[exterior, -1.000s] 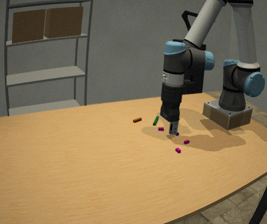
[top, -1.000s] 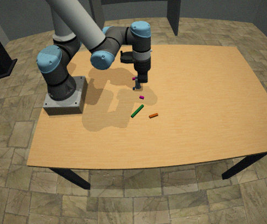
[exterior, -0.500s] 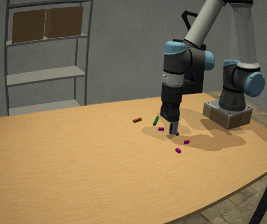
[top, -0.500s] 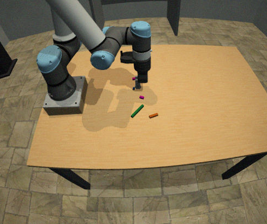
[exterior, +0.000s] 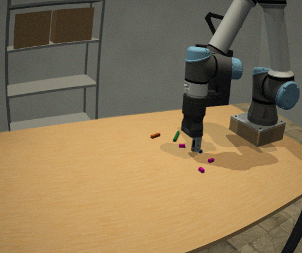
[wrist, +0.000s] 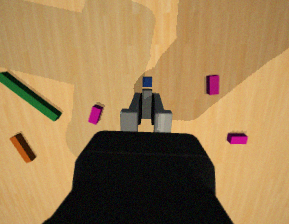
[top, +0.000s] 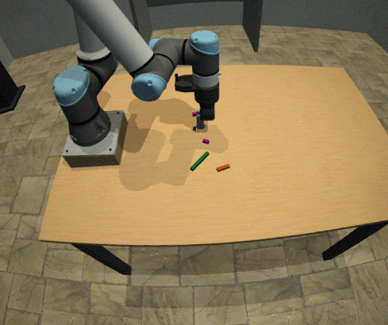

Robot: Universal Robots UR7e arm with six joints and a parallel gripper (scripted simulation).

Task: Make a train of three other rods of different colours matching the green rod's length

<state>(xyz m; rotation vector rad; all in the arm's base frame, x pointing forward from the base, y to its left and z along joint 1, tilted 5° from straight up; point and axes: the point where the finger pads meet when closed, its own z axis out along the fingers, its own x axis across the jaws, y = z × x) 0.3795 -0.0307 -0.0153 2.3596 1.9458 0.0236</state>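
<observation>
Right now the grey rod is 10 mm below my hand. Round my hand: blue rod: 30 mm below, 20 mm behind; then orange rod: 180 mm to the right, 40 mm ahead, 30 mm below; then green rod: 140 mm to the right, 30 mm below, 30 mm behind.
</observation>
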